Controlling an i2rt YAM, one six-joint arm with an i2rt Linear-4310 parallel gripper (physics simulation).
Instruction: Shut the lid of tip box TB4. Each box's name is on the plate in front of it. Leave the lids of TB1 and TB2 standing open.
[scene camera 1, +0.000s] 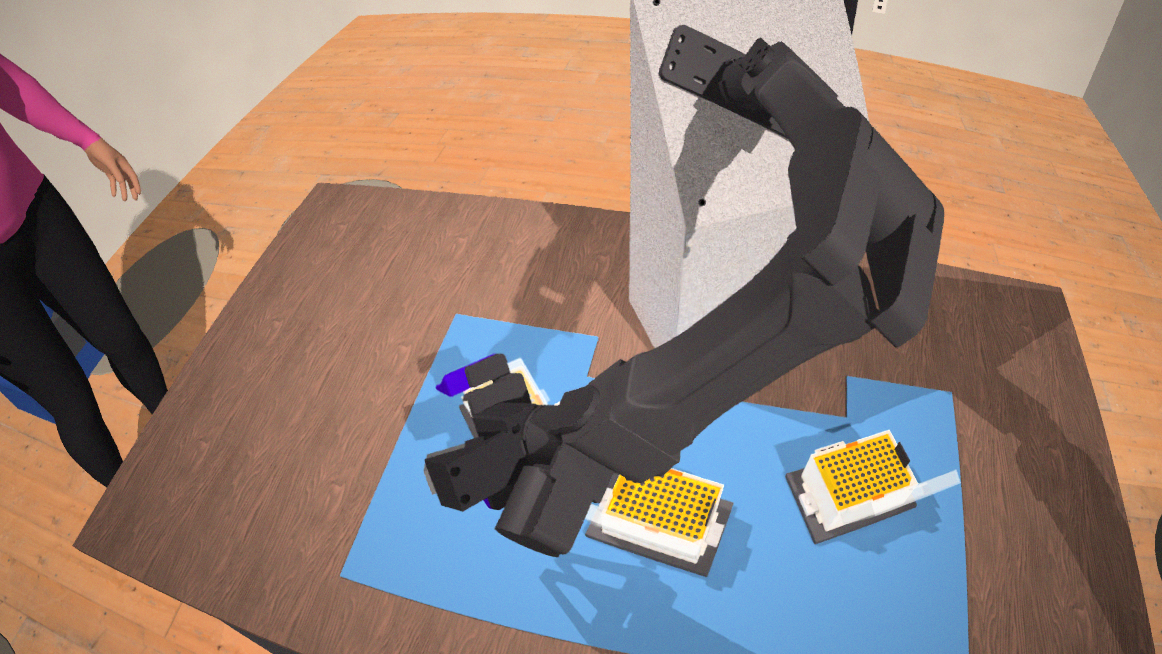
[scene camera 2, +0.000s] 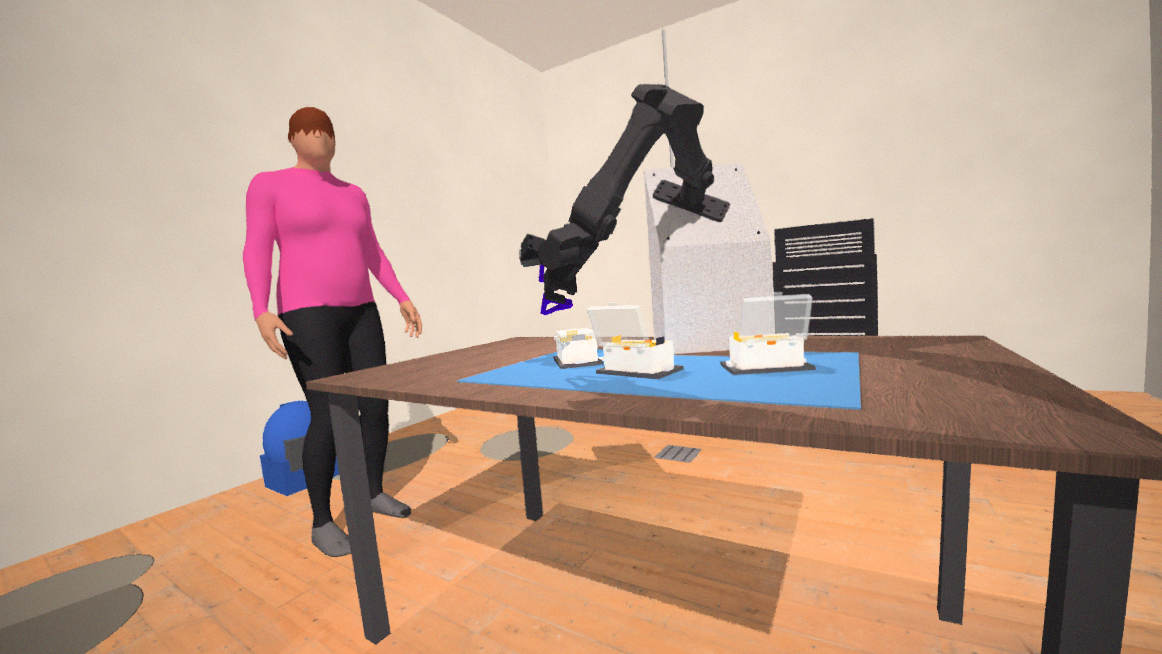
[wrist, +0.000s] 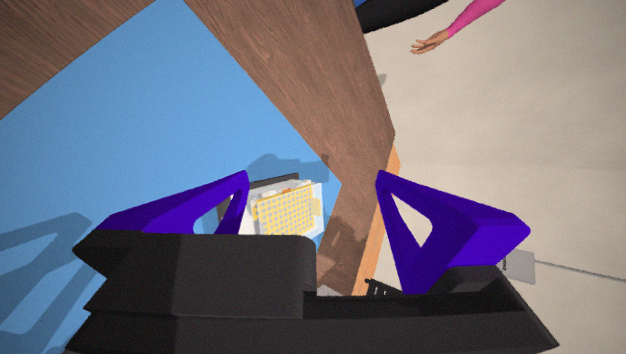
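Pixels of known places: gripper, fingertip midpoint: (scene camera 1: 455, 428) (scene camera 2: 542, 297) (wrist: 312, 177); arm's base, origin of the base link: (scene camera 1: 742, 85) (scene camera 2: 690, 201).
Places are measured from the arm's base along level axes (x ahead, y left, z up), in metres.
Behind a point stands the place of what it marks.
Observation:
Tip box TB4 (scene camera 1: 529, 381) {y -0.146, x 0.278, z -0.317 m} (scene camera 2: 575, 347) {y -0.106, x 0.361, z -0.350 m} (wrist: 287, 212) {y -0.145, x 0.343, z -0.317 m} is the white box at the left end of the blue mat. Its clear lid lies down flat over the yellow tip rack and looks shut. The arm partly covers the box in scene camera 1, and its name plate is not readable. My gripper (scene camera 1: 465, 446) {y -0.137, x 0.424, z -0.225 m} (scene camera 2: 543, 295) {y -0.137, x 0.424, z -0.225 m} (wrist: 312, 177) {y -0.137, x 0.424, z -0.225 m} is open and empty, raised above the mat near TB4, touching nothing. The middle box (scene camera 1: 662, 505) (scene camera 2: 638, 357) {y 0.106, x 0.383, z -0.356 m} and the right box (scene camera 1: 863, 475) (scene camera 2: 765, 353) {y 0.304, x 0.241, z -0.358 m} have their lids standing open; I cannot read which is TB1 or TB2.
The blue mat (scene camera 1: 886, 593) {y 0.373, x 0.319, z -0.395 m} (scene camera 2: 829, 381) {y 0.429, x 0.269, z -0.394 m} (wrist: 125, 125) {y -0.100, x 0.515, z -0.394 m} lies on the brown wooden table (scene camera 1: 268, 389) {y -0.538, x 0.443, z -0.397 m} (scene camera 2: 959, 389) {y 0.604, x 0.229, z -0.397 m}. The grey pedestal (scene camera 1: 654, 211) {y -0.071, x 0.081, z -0.161 m} (scene camera 2: 707, 284) {y 0.070, x 0.051, z -0.224 m} carries the arm behind the mat. A person in pink (scene camera 1: 24, 162) (scene camera 2: 313, 235) stands beyond the table's left side.

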